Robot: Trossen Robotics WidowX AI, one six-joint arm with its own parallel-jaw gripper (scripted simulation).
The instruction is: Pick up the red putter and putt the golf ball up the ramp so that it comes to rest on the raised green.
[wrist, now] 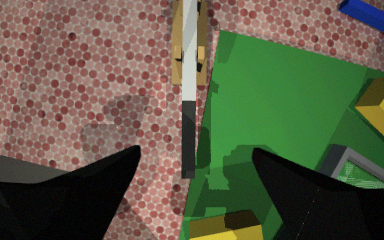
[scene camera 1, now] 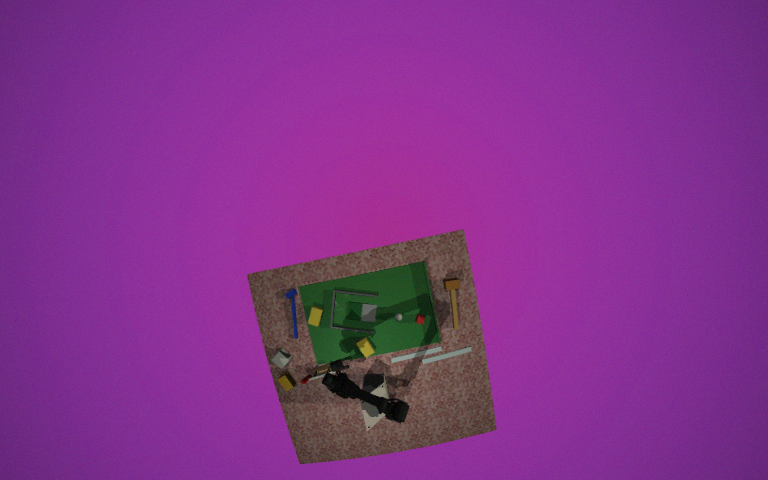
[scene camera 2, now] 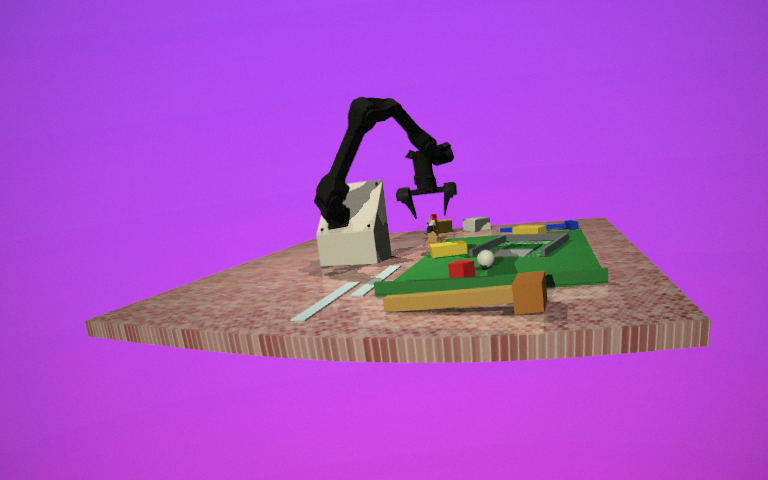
One and the same spot on a green mat: [wrist: 295, 103] is [scene camera 2: 483, 239].
